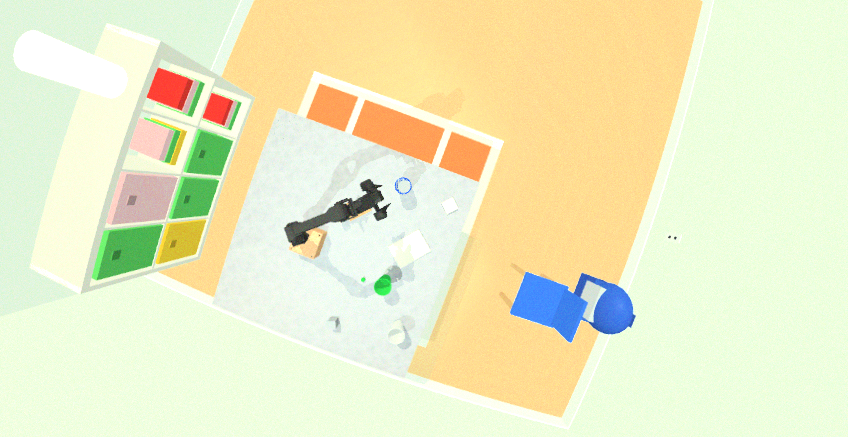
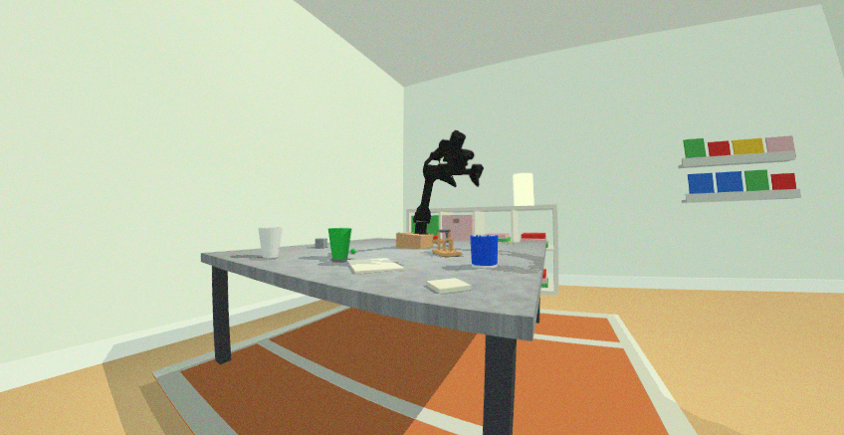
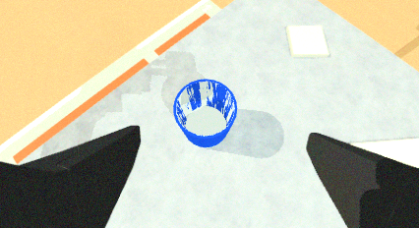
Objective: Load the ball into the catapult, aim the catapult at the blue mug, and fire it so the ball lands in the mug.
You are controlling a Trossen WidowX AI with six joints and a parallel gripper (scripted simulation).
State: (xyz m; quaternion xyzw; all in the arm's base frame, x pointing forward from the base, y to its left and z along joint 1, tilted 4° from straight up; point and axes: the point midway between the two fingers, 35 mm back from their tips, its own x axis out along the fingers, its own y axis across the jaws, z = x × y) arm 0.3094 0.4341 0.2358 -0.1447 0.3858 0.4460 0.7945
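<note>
The red ball is 270 mm to the right of my gripper tip, 210 mm below it and 190 mm behind it. The rest, counted from my gripper tip: wooden catapult 220 mm below, 210 mm to the right, 170 mm behind; blue mug 240 mm below, 80 mm to the left, 30 mm ahead; large white pad 270 mm below, 250 mm ahead, 220 mm to the right.
</note>
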